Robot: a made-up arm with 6 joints. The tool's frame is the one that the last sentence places.
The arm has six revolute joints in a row. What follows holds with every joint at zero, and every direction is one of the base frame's.
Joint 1 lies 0.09 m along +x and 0.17 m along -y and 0.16 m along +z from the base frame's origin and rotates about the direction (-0.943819, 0.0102, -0.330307), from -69.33 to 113.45 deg.
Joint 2 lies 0.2 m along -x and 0.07 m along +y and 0.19 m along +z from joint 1 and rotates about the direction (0.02, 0.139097, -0.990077), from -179.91 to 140.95 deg.
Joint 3 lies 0.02 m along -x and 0.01 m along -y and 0.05 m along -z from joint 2 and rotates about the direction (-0.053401, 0.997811, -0.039), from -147.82 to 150.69 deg.
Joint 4 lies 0.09 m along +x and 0.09 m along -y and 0.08 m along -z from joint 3 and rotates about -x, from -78.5 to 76.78 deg.
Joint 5 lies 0.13 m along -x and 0.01 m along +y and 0.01 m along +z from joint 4 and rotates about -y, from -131.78 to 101.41 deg.
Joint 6 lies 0.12 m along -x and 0.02 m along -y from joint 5 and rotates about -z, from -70.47 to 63.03 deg.
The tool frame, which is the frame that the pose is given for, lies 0.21 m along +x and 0.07 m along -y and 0.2 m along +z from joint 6; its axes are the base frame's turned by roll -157.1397, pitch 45.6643 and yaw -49.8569 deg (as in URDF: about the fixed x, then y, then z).
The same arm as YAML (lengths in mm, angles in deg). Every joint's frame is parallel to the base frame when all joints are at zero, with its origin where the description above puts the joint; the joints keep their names.
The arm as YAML. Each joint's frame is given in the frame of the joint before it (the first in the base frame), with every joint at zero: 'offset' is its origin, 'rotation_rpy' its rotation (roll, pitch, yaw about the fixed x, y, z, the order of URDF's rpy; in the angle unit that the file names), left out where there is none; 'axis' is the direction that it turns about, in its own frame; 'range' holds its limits. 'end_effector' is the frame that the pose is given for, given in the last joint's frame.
length_unit: mm
angle_unit: deg
chain:
  - id: joint 1
    offset: [90.0, -170.0, 160.0]
    axis: [-0.943819, 0.0102, -0.330307]
    range: [-69.33, 113.45]
  - id: joint 2
    offset: [-200.0, 70.0, 190.0]
    axis: [0.02, 0.139097, -0.990077]
    range: [-179.91, 140.95]
  - id: joint 3
    offset: [-20.0, -10.0, -50.0]
    axis: [-0.053401, 0.997811, -0.039]
    range: [-147.82, 150.69]
  - id: joint 4
    offset: [90.0, -90.0, -80.0]
    axis: "-x"
    range: [-78.5, 76.78]
  - id: joint 5
    offset: [-130.0, 10.0, 10.0]
    axis: "-y"
    range: [-131.78, 101.41]
  - id: joint 6
    offset: [-120.0, -20.0, 0.0]
    axis: "-z"
    range: [-70.47, 63.03]
end_effector:
  offset: [210.0, -70.0, 200.0]
  rotation_rpy: [-157.14, 45.66, -49.86]

